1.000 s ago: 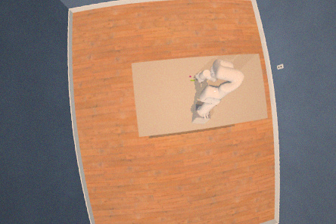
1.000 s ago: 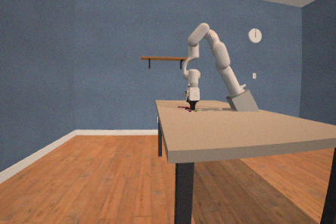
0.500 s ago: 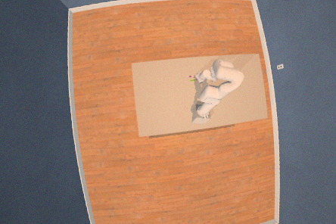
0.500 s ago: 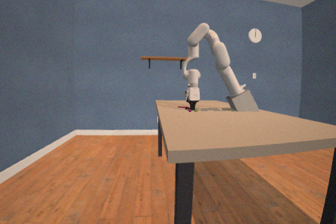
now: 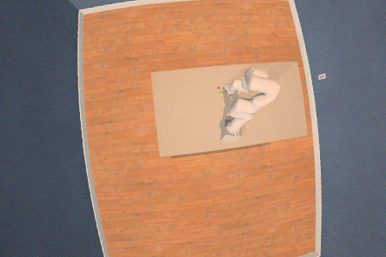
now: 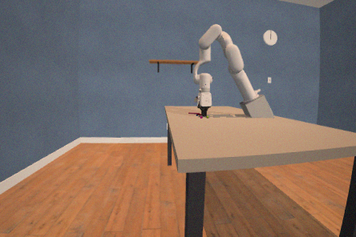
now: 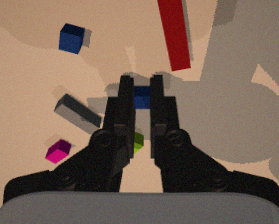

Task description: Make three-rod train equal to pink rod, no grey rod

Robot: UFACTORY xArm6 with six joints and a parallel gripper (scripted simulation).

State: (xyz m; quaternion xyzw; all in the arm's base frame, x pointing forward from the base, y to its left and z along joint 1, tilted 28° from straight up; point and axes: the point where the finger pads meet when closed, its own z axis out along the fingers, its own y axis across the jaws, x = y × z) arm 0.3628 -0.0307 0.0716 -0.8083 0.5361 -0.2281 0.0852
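Now: hand 3 cm to the right of the grey rod, 3 cm short of it and 2 cm above it. Also, from my hand: red rod (6 cm to the right, 2 cm below, 1 cm ahead); then lime rod (6 cm to the left, 2 cm below); then magenta rod (8 cm to the left, 4 cm ahead, 2 cm below).
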